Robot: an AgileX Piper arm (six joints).
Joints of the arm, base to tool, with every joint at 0 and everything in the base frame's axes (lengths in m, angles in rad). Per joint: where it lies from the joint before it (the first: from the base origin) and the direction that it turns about. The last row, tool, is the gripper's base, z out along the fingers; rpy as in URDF.
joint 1: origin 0.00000 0.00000 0.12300 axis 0 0 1
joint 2: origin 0.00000 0.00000 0.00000 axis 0 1 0
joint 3: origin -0.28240 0.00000 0.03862 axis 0 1 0
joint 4: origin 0.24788 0.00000 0.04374 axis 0.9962 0 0.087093
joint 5: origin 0.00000 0.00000 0.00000 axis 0 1 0
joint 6: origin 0.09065 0.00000 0.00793 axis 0.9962 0 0.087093
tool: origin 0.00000 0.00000 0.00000 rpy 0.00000 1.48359 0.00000
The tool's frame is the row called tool.
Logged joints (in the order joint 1, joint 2, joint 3, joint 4, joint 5, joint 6), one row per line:
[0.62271 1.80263 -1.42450 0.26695 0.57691 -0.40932]
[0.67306 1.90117 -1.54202 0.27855 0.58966 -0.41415]
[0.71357 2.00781 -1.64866 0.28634 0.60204 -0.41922]
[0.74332 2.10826 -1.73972 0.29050 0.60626 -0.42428]
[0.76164 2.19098 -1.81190 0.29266 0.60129 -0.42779]
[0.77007 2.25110 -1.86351 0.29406 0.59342 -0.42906]
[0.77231 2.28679 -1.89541 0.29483 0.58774 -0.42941]
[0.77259 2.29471 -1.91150 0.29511 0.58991 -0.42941]
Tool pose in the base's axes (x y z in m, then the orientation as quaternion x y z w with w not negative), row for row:
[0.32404 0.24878 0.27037 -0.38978 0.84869 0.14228 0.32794]
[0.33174 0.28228 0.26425 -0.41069 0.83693 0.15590 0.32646]
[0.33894 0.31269 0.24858 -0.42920 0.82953 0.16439 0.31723]
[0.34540 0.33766 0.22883 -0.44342 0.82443 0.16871 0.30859]
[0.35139 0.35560 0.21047 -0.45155 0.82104 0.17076 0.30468]
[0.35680 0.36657 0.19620 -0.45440 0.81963 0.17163 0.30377]
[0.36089 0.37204 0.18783 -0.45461 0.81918 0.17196 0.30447]
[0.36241 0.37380 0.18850 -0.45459 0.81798 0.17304 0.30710]
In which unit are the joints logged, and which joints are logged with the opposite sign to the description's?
The joints are logged in radians. Opposite sign: none.
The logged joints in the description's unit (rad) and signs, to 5 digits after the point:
[0.62271 1.80263 -1.42450 0.26695 0.57691 -0.40932]
[0.67306 1.90117 -1.54202 0.27855 0.58966 -0.41415]
[0.71357 2.00781 -1.64866 0.28634 0.60204 -0.41922]
[0.74332 2.10826 -1.73972 0.29050 0.60626 -0.42428]
[0.76164 2.19098 -1.81190 0.29266 0.60129 -0.42779]
[0.77007 2.25110 -1.86351 0.29406 0.59342 -0.42906]
[0.77231 2.28679 -1.89541 0.29483 0.58774 -0.42941]
[0.77259 2.29471 -1.91150 0.29511 0.58991 -0.42941]

